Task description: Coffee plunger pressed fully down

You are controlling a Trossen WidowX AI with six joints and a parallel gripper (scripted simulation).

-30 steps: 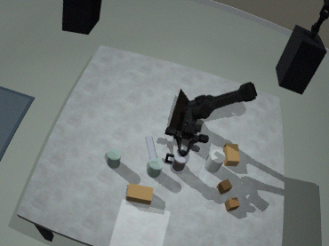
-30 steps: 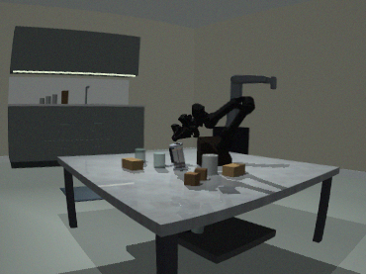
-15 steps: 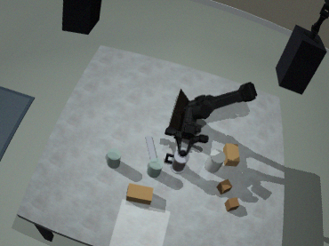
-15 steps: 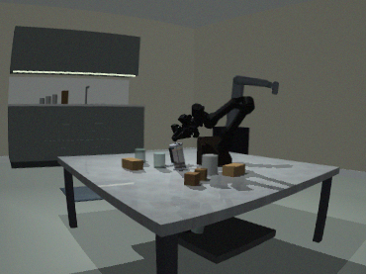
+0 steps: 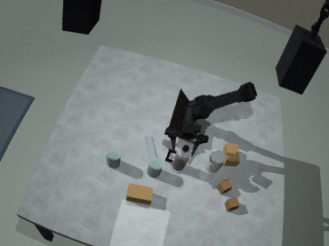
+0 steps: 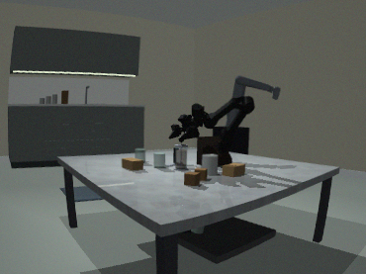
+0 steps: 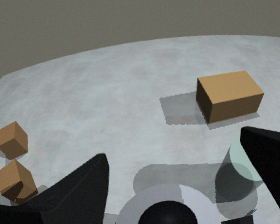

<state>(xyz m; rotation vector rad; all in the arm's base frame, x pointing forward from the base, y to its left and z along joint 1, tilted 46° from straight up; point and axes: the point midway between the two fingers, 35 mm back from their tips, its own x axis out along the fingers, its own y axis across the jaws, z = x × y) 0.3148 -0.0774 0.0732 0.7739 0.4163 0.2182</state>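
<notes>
My gripper tip is now 9 cm above the coffee press, 4 cm past it and 1 cm to the left of it. The rest, counted from my gripper tip: white cylinder (18 cm to the left, 12 cm below, 9 cm behind).
</notes>
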